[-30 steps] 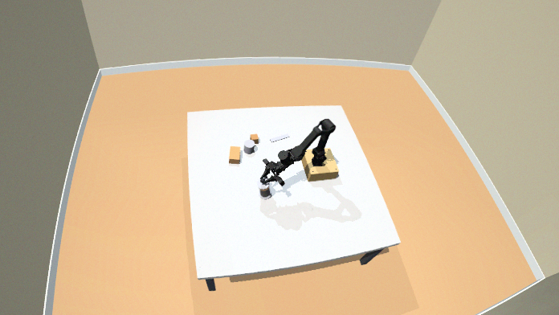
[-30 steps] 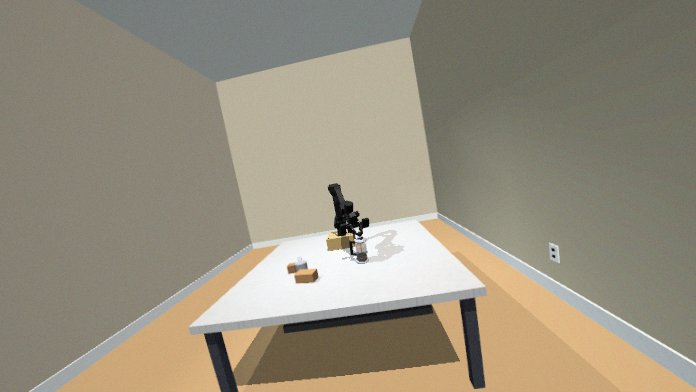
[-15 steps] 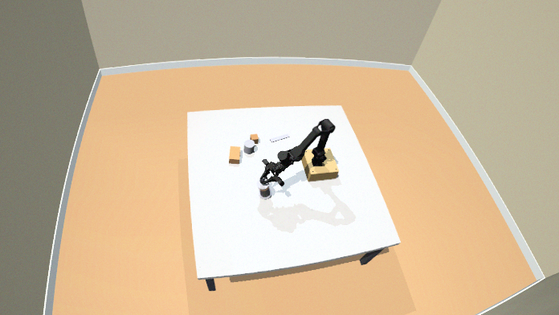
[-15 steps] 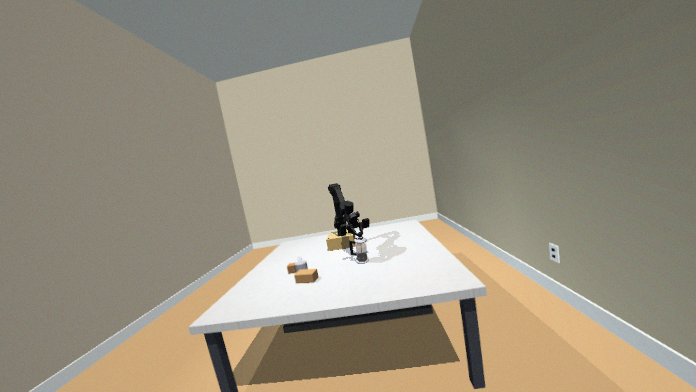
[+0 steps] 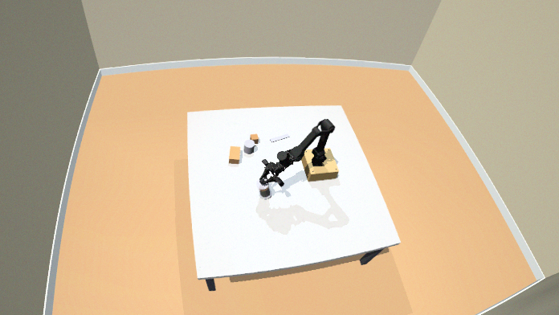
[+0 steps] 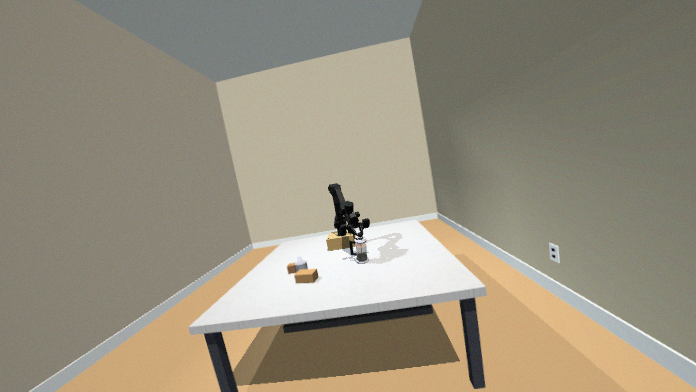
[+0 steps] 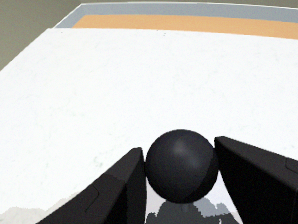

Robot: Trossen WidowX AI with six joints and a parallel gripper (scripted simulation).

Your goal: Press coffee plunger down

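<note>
My gripper tip is 30 mm past the coffee press, 30 mm to the left of it and 80 mm above it. Round my gripper tip: small tan cube 10 mm behind, 460 mm to the right, 150 mm below; then tan box 140 mm ahead, 320 mm to the right, 150 mm below; then grey cylinder 30 mm ahead, 380 mm to the right, 140 mm below.
</note>
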